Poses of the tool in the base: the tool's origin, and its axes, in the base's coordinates. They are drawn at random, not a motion.
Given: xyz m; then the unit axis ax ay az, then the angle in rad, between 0 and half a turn.
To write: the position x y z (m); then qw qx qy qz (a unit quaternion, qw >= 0). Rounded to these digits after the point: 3 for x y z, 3 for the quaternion.
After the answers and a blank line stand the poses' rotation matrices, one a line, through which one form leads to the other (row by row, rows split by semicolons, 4 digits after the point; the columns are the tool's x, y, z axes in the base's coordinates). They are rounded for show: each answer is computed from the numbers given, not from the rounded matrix.
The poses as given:
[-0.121, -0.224, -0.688, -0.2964, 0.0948, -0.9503, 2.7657]
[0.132, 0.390, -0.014, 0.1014, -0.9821, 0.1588, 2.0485]
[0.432, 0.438, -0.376, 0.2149, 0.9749, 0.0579, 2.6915]
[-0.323, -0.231, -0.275, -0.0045, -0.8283, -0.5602, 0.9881]
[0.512, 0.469, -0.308, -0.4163, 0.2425, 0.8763, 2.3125]
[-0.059, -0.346, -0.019, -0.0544, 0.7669, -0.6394, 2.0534]
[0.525, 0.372, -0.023, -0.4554, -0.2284, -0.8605, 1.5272]
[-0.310, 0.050, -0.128, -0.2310, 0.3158, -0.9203, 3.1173]
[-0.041, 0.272, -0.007, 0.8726, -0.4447, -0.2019, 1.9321]
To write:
[-0.121, -0.224, -0.688, 0.187, -0.291, 0.093, -0.934]
[0.132, 0.390, -0.014, 0.520, 0.087, -0.839, 0.136]
[0.432, 0.438, -0.376, 0.223, 0.209, 0.950, 0.056]
[-0.323, -0.231, -0.275, 0.880, -0.002, -0.393, -0.266]
[0.512, 0.469, -0.308, 0.403, -0.381, 0.222, 0.802]
[-0.059, -0.346, -0.019, 0.518, -0.047, 0.656, -0.547]
[0.525, 0.372, -0.023, 0.722, -0.315, -0.158, -0.595]
[-0.310, 0.050, -0.128, 0.012, -0.231, 0.316, -0.920]
[-0.041, 0.272, -0.007, 0.569, 0.718, -0.366, -0.166]

-0.7606 0.2946 0.5785; -0.4031 -0.9128 -0.0651; 0.5089 -0.2827 0.8131
-0.4447 -0.2864 -0.8486; -0.0043 0.9482 -0.3177; 0.8957 -0.1376 -0.4229
-0.8126 0.3730 0.4478; 0.4234 0.9059 0.0138; -0.4005 0.2008 -0.8940
0.5503 0.4695 -0.6905; -0.4661 0.8588 0.2125; 0.6928 0.2049 0.6914
-0.3852 -0.8153 -0.4324; 0.4770 -0.5770 0.6630; -0.7900 0.0491 0.6111
-0.4598 0.5053 0.7303; -0.6275 0.3971 -0.6698; -0.6284 -0.7662 0.1345
0.2419 0.9592 0.1466; -0.7602 0.0935 0.6429; 0.6030 -0.2670 0.7518
-0.8930 -0.1235 0.4328; -0.1682 -0.8003 -0.5755; 0.4174 -0.5868 0.6939
0.6771 -0.3364 -0.6545; -0.7141 -0.0858 -0.6948; 0.1775 0.9378 -0.2983

